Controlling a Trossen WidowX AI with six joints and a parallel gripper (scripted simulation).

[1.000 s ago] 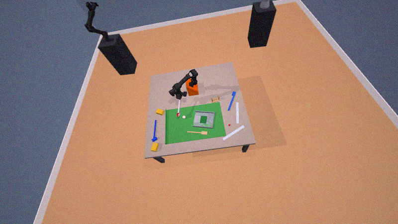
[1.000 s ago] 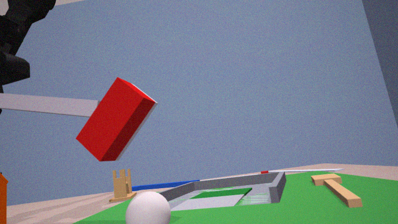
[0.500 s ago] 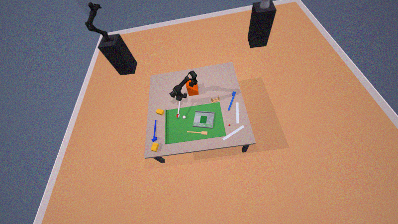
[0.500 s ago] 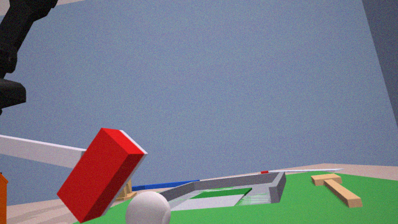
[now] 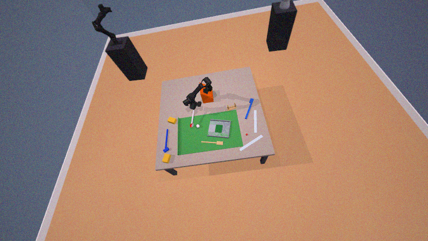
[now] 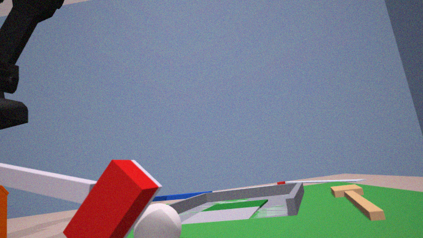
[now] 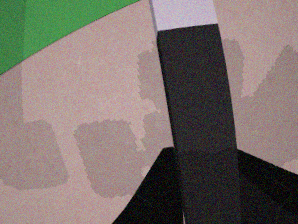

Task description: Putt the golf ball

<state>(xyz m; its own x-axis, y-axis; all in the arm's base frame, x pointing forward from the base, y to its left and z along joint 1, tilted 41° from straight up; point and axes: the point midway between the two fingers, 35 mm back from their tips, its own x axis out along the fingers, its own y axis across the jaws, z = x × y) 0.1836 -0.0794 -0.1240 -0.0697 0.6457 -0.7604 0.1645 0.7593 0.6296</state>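
The red putter is 120 mm ahead of my gripper tip and 20 mm to the right of it. From my gripper tip the other things lie so: wooden stand 10 mm behind, 450 mm to the left, 50 mm below; then white golf ball 220 mm ahead, 30 mm to the left, 60 mm below.
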